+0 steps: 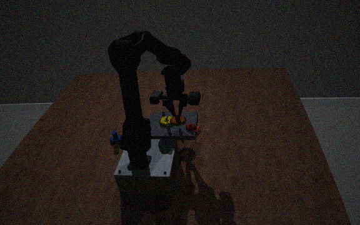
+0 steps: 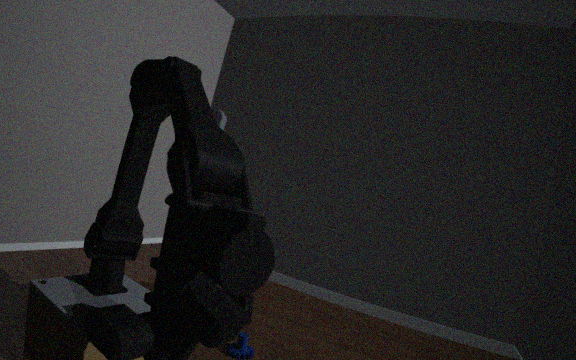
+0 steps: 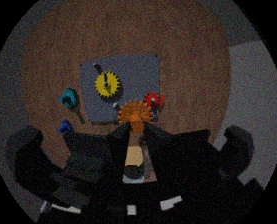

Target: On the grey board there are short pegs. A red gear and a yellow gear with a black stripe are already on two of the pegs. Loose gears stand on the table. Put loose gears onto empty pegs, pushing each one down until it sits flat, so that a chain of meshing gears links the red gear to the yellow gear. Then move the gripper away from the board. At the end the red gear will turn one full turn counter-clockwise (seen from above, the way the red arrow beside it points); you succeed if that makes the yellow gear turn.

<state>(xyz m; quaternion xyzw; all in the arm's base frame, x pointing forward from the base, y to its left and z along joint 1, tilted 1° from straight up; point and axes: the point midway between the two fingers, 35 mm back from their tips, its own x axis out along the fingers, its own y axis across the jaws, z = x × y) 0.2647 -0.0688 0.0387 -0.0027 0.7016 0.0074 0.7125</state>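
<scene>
The red gear is 30 mm ahead of my gripper tip, 40 mm to the right of it and 70 mm below it. Also, from my gripper tip: orange gear 10 mm below; then blue gear 70 mm behind, 260 mm to the left, 70 mm below; then teal gear 30 mm ahead, 200 mm to the left, 70 mm below.
</scene>
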